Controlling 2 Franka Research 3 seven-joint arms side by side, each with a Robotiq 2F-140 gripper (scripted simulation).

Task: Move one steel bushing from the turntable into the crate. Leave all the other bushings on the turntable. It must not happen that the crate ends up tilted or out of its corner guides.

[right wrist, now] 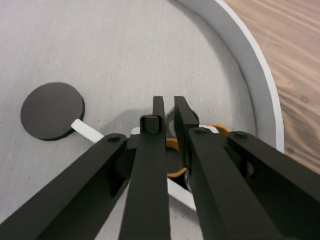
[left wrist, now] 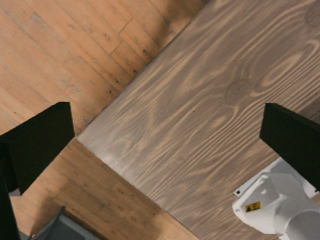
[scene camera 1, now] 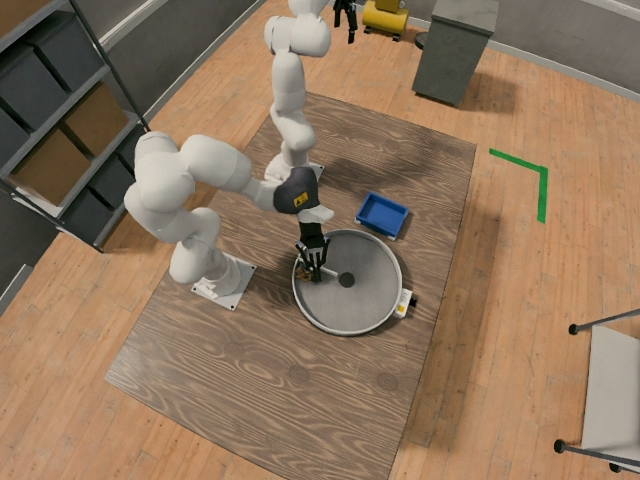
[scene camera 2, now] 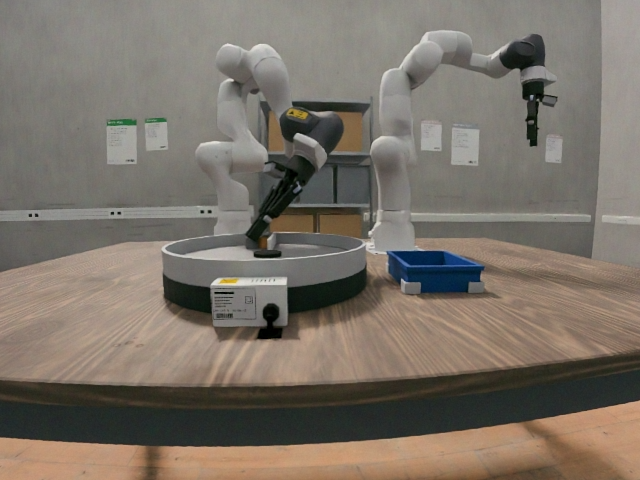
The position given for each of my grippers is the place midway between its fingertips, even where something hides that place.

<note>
In view: my left gripper (scene camera 2: 532,142), my right gripper (scene camera 2: 250,238) and a blue crate (scene camera 2: 433,279).
The blue crate shows as well in scene camera 1 (scene camera 1: 377,209). My left gripper shows as well in the left wrist view (left wrist: 168,119). My right gripper is seen too in the right wrist view (right wrist: 168,111) and in scene camera 1 (scene camera 1: 317,280). The right wrist view does not show the blue crate: it is out of frame. The left wrist view does not show the blue crate: it is out of frame.
</note>
